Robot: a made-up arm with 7 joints.
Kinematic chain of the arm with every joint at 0, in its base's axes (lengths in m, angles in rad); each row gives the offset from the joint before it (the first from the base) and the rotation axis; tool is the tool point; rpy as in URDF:
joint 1: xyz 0 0 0.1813 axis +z
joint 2: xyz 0 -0.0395 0.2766 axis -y
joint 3: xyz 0 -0.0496 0.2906 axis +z
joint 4: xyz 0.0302 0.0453 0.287 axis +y
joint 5: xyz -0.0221 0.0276 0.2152 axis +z
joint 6: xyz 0 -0.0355 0.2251 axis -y
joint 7: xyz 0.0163 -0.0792 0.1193 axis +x
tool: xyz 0 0 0 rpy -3.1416 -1.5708 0
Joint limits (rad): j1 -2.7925..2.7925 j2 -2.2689..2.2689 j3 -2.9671..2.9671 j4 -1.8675..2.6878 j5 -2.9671..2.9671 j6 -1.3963..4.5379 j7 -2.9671..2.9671
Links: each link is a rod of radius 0.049 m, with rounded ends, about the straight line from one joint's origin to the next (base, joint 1, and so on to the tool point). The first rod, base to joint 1, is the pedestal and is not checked.
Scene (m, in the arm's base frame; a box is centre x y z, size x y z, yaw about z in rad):
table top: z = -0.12
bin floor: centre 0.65 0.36 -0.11 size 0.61 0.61 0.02 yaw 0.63
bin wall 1: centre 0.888 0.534 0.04 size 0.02 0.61 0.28 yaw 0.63
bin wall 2: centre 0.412 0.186 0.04 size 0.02 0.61 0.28 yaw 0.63
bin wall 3: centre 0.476 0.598 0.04 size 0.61 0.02 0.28 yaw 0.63
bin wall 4: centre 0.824 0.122 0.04 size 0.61 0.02 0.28 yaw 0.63
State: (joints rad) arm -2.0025 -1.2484 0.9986 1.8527 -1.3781 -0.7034 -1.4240
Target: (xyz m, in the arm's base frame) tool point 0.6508 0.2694 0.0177
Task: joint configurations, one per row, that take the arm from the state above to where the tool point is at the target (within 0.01 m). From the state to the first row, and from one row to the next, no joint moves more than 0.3 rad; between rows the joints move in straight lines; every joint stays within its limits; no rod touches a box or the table.
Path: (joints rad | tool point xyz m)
1: -2.0815 -0.9722 0.8906 1.5628 -1.4381 -0.7303 -1.4240 | -0.1114 -0.8446 0.5496
2: -2.1605 -0.6959 0.7826 1.2728 -1.4981 -0.7572 -1.4240 | -0.2665 -0.8163 0.8789
3: -2.2395 -0.4197 0.6746 0.9829 -1.5581 -0.7841 -1.4240 | -0.3215 -0.6174 1.2206
4: -2.3185 -0.1435 0.5666 0.6929 -1.6181 -0.8110 -1.4240 | -0.2305 -0.2892 1.4764
5: -2.3975 0.1328 0.4586 0.4030 -1.6781 -0.8378 -1.4240 | 0.0008 0.0819 1.5627
6: -2.4765 0.4090 0.3507 0.1130 -1.7381 -0.8647 -1.4240 | 0.3115 0.3949 1.4415
7: -2.5555 0.6852 0.2427 -0.1769 -1.7981 -0.8916 -1.4240 | 0.6053 0.5722 1.1363
8: -2.6345 0.9614 0.1347 -0.4669 -1.8582 -0.9185 -1.4240 | 0.7873 0.5857 0.7261
9: -2.7135 1.2377 0.0267 -0.7568 -1.9182 -0.9454 -1.4240 | 0.8008 0.4628 0.3194
10: -2.7925 1.5139 -0.0813 -1.0468 -1.9782 -0.9723 -1.4240 | 0.6508 0.2694 0.0177

